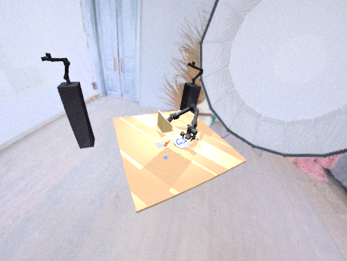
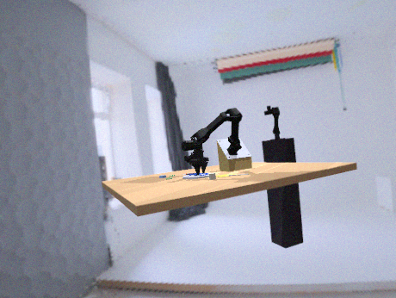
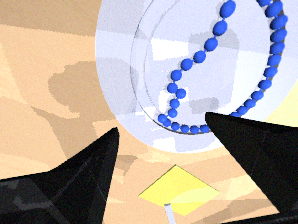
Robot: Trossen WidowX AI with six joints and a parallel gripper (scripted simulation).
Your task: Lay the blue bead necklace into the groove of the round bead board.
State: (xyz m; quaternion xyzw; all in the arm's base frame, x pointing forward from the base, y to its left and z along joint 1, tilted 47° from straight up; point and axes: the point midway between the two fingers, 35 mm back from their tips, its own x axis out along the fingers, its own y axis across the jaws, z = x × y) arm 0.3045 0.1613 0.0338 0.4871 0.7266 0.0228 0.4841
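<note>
The round bead board lies 6 cm to the right of my gripper tip and 1 cm below it. Also, from my gripper tip: yellow flat piece: 13 cm behind, 9 cm to the left, 2 cm below; then grey-white stick: 18 cm behind, 17 cm to the left, 2 cm below; then white cylinder: 17 cm to the left.
</note>
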